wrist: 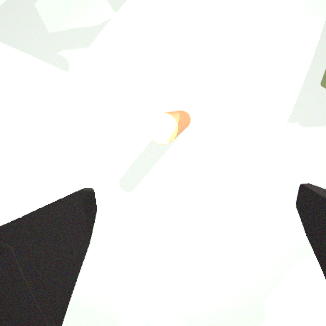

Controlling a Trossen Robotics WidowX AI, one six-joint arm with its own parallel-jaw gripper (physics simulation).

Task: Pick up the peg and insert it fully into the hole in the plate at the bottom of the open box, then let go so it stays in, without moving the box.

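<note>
The orange peg stands upright on the white table, a little above the middle of the wrist view, seen nearly from above with its bright, washed-out top end toward the camera. Its thin shadow runs down and to the left. My gripper is open, with one dark finger at the lower left and one at the lower right. The peg is above the line between the fingertips in the view, and nothing is between them. The open box and the plate with the hole do not show in this view.
Part of an olive-green object shows at the right edge, with a pale grey shadow beside it. Larger pale shadows lie on the white table at the upper left.
</note>
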